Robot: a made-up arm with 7 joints. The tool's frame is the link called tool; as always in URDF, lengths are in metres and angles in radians. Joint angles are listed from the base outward.
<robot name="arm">
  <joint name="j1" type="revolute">
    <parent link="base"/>
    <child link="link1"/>
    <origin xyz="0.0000 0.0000 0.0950" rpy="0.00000 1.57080 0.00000"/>
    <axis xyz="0 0 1"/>
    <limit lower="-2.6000" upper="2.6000"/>
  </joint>
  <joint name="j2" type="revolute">
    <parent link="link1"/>
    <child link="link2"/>
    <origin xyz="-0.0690 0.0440 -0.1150" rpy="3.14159 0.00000 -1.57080"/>
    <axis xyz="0 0 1"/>
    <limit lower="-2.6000" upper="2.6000"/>
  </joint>
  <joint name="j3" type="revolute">
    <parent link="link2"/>
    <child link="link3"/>
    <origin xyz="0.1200 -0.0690 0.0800" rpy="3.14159 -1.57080 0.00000"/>
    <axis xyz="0 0 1"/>
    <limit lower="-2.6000" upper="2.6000"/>
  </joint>
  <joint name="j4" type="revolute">
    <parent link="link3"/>
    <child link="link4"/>
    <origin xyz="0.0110 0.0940 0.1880" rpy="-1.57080 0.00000 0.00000"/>
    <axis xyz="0 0 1"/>
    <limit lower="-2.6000" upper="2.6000"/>
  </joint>
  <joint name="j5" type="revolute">
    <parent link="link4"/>
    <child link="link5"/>
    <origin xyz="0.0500 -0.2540 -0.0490" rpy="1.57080 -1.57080 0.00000"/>
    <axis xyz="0 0 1"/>
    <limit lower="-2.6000" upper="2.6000"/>
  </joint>
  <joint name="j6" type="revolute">
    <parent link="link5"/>
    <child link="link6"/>
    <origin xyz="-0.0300 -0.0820 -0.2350" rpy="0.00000 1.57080 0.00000"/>
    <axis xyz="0 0 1"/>
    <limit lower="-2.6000" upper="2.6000"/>
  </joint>
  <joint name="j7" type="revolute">
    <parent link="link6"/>
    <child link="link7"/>
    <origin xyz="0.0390 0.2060 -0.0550" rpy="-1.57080 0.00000 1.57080"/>
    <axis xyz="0 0 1"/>
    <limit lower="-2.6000" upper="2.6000"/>
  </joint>
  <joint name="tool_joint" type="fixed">
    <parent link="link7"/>
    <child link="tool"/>
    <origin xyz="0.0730 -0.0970 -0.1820" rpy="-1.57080 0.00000 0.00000"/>
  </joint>
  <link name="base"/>
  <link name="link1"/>
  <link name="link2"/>
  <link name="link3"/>
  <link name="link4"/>
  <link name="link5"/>
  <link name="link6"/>
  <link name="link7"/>
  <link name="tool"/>
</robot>
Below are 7 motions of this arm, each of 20 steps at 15 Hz.
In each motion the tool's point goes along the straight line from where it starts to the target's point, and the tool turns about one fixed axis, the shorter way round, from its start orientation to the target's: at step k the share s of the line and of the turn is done. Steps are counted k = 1, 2, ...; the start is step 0. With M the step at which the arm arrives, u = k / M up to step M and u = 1 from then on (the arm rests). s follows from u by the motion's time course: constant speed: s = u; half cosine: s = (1 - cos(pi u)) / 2; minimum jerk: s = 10 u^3 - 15 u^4 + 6 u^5.
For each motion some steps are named. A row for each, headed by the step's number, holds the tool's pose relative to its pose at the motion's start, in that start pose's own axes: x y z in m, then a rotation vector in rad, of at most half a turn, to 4 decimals.
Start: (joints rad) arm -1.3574 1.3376 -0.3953 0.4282 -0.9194 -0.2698 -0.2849
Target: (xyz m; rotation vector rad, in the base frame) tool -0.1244 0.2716 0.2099 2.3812 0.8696 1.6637
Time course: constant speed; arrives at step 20
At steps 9, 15, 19, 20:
9: -0.0902 -0.0582 0.0442 -0.0294 -0.2520 -0.4246
15: -0.1503 -0.0969 0.0737 -0.0491 -0.4199 -0.7077
19: -0.1904 -0.1228 0.0934 -0.0622 -0.5319 -0.8964
20: -0.2005 -0.1293 0.0983 -0.0654 -0.5599 -0.9436

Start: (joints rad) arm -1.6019 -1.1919 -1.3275 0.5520 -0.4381 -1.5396 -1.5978
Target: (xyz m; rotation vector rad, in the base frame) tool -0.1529 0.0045 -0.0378 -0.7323 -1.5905 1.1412
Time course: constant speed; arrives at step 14
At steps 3, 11, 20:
3: -0.0082 -0.0459 0.0391 0.3646 0.1713 0.1798
11: -0.0301 -0.1683 0.1434 1.3369 0.6281 0.6594
20: -0.0383 -0.2142 0.1825 1.7015 0.7994 0.8392

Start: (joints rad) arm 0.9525 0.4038 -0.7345 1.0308 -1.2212 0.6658 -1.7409
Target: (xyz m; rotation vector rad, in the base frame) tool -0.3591 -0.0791 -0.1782 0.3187 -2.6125 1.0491
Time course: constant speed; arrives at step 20
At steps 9, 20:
9: 0.0444 0.0088 0.0402 0.1218 -0.3921 -0.2077
20: 0.0986 0.0195 0.0893 0.2707 -0.8713 -0.4615

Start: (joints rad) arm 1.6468 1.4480 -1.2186 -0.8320 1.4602 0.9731 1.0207
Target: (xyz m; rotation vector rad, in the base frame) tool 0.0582 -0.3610 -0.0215 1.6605 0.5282 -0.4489
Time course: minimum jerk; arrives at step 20
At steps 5, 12, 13, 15, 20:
5: -0.0202 0.0042 -0.0055 0.0488 0.1576 -0.0204
12: -0.1332 0.0278 -0.0360 0.3220 1.0393 -0.1346
13: -0.1493 0.0312 -0.0403 0.3608 1.1646 -0.1509
15: -0.1750 0.0365 -0.0472 0.4229 1.3651 -0.1768
20: -0.1952 0.0408 -0.0527 0.4717 1.5227 -0.1973

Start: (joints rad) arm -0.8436 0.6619 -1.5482 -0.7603 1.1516 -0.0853 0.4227
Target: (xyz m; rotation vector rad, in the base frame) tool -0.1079 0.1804 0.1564 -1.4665 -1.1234 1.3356
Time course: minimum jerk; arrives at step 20
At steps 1, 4, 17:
1: -0.0001 0.0001 -0.0001 -0.0011 -0.0015 0.0008
4: -0.0036 0.0045 -0.0034 -0.0570 -0.0774 0.0425
17: -0.0597 0.0753 -0.0580 -0.9582 -1.3004 0.7140

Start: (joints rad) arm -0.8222 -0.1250 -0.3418 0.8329 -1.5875 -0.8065 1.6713
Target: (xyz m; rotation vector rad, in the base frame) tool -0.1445 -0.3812 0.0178 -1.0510 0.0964 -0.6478
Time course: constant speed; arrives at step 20
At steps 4, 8, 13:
4: -0.0037 -0.0672 -0.0028 -0.2053 0.0065 0.0653
8: -0.0073 -0.1344 -0.0057 -0.4106 0.0129 0.1305
13: -0.0119 -0.2184 -0.0092 -0.6672 0.0210 0.2121

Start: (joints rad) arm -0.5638 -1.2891 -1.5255 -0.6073 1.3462 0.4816 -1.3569
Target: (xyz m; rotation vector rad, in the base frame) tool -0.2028 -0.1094 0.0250 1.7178 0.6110 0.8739
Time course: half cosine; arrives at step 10
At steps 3, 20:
3: -0.0023 -0.0040 -0.0178 -0.0466 -0.0965 0.1551
20: -0.0112 -0.0196 -0.0864 -0.2261 -0.4682 0.7527

